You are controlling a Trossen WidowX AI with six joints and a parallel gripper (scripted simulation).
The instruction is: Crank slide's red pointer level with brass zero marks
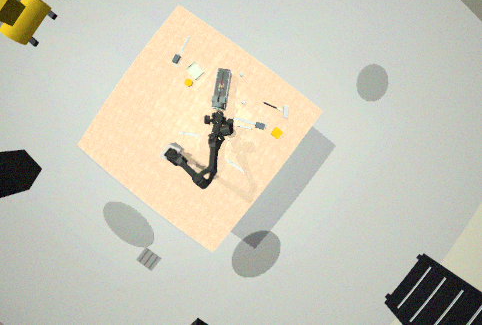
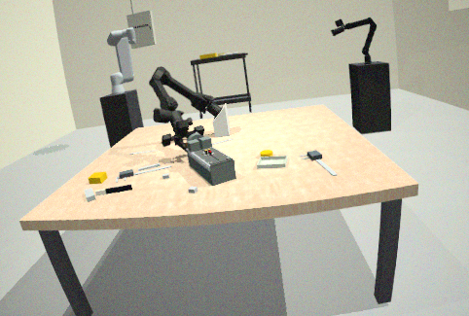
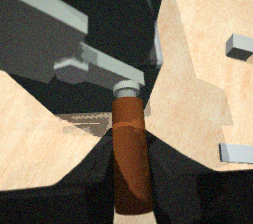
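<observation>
My gripper tip is 4 cm below the crank and 1 cm to the right of it. From my gripper tip the other things lie so: red pointer: 16 cm ahead, 12 cm to the left, 4 cm above; then brown crank handle: 3 cm above, 1 cm to the right, 1 cm behind; then yellow disc: 31 cm to the left, 3 cm below, 2 cm ahead.
</observation>
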